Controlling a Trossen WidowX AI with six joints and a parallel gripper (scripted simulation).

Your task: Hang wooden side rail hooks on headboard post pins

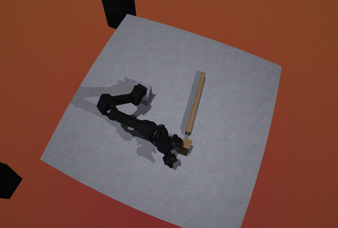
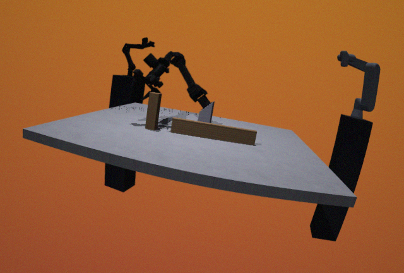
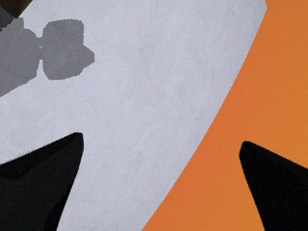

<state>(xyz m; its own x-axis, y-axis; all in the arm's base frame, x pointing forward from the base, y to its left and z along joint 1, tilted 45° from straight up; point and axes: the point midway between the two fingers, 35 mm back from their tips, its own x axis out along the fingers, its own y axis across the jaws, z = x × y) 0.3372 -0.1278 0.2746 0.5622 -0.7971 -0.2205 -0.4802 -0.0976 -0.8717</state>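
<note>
The wooden headboard post lies 3 cm ahead of my gripper tip, 13 cm to the left of it and 7 cm below it.
</note>
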